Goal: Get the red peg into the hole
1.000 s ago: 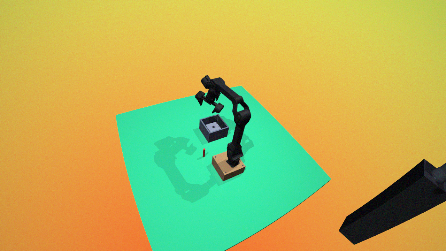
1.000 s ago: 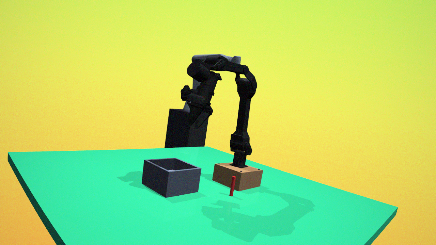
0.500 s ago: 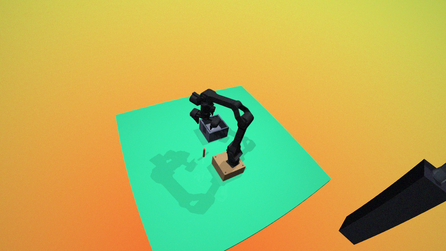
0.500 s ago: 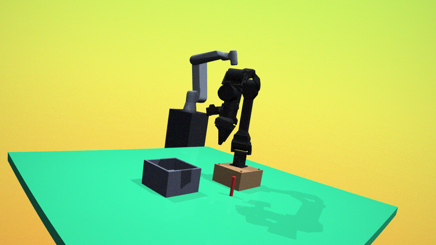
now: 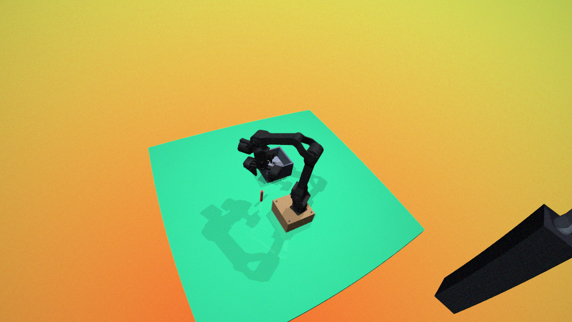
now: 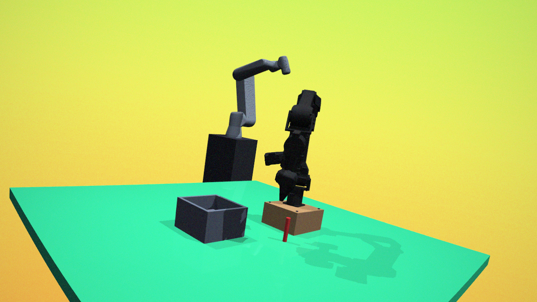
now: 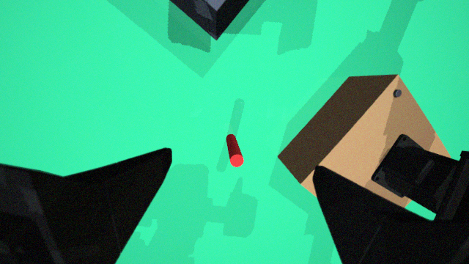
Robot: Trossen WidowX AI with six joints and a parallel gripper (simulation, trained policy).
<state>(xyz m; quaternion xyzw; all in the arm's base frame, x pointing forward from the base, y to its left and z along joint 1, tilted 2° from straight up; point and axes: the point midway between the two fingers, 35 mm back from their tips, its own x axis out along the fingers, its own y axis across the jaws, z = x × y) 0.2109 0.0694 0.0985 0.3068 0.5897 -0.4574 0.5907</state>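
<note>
Now: gripper tip 110 mm above the red peg, 20 mm to the right of it and 20 mm past it. Round my gripper tip: dark grey box: 170 mm to the right, 130 mm ahead, 120 mm below.
</note>
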